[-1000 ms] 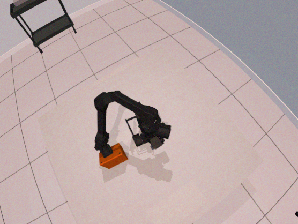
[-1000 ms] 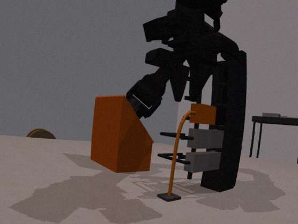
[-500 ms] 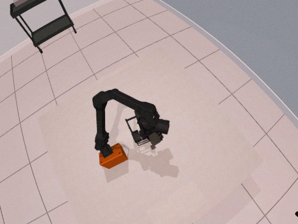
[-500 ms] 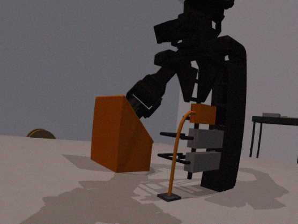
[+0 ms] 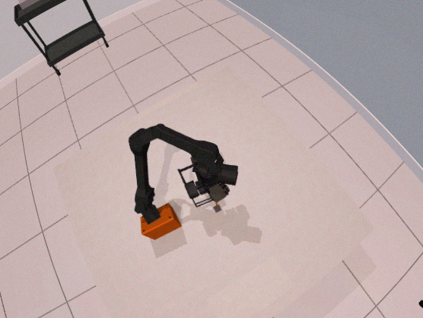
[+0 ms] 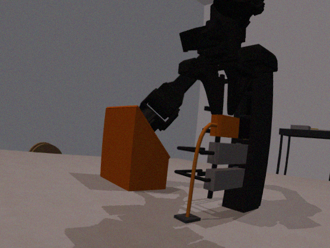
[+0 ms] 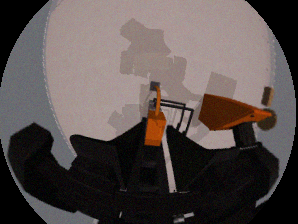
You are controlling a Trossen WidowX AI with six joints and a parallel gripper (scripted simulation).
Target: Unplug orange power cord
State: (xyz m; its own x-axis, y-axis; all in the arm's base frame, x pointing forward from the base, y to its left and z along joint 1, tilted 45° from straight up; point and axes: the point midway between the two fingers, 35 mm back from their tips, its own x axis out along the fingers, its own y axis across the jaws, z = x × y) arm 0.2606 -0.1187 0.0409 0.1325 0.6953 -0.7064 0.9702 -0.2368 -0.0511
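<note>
My gripper tip is 30 mm to the right of the orange plug and 10 mm above it. The rest, counted from my gripper tip: grey block: 10 mm behind, 40 mm to the right, 170 mm below.
</note>
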